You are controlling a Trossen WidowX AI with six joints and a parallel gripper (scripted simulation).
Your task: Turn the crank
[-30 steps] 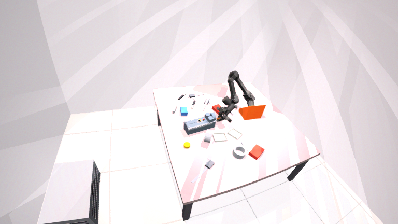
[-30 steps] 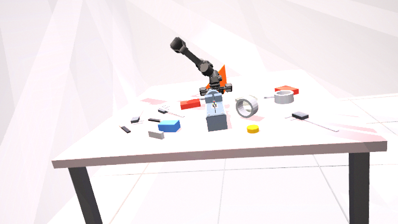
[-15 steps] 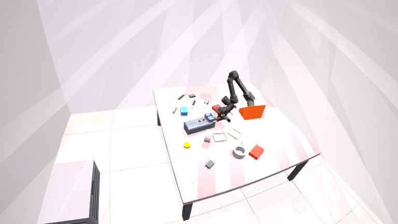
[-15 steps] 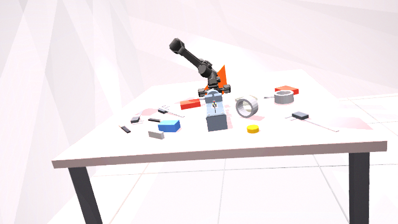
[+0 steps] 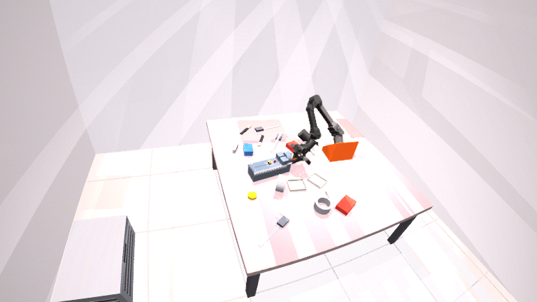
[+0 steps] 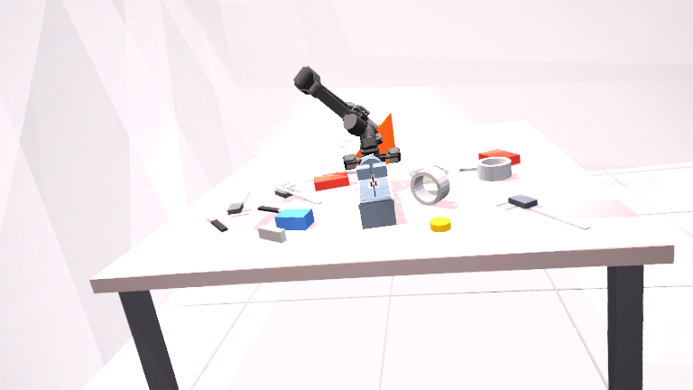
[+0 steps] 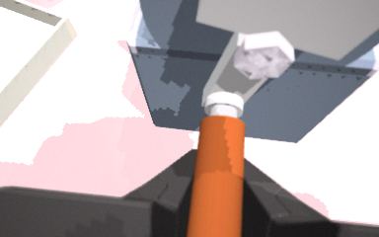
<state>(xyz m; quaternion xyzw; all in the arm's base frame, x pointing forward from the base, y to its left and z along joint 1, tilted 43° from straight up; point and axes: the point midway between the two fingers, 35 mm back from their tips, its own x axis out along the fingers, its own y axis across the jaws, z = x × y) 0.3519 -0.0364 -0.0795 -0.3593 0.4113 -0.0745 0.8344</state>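
The red pointer is 130 mm ahead of my gripper tip, 10 mm to the left of it and 50 mm above it. From my gripper tip the other things lie so: orange handle 20 mm behind, 30 mm above; then yellow disc 320 mm ahead, 190 mm to the left, 30 mm below; then blue block 230 mm ahead, 210 mm to the right, 10 mm below.
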